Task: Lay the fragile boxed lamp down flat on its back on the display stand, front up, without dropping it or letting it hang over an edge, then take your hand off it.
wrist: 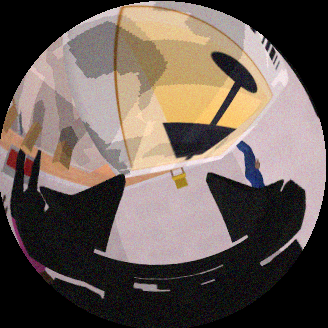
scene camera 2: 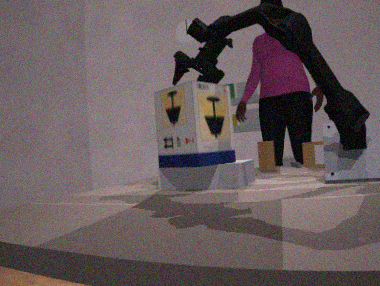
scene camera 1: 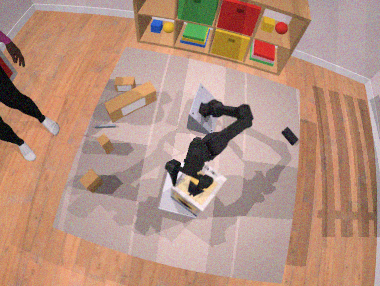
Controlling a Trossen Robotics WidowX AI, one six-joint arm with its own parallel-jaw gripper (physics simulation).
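Observation:
The boxed lamp is a white carton with yellow lamp pictures and a blue band at its bottom. It stands upright on the low, light grey display stand, with a bare part of the stand showing beside it in both scene views. My gripper is open with nothing between its fingers. It is at the box's top, its fingertips close to the top edge; whether they touch the box I cannot tell. The arm hides part of the box's top in scene camera 1.
A long carton, a small carton and two brown blocks lie at the left of the mat. A grey angled plate is by the arm's base. A black object lies at the right. A shelf unit is behind.

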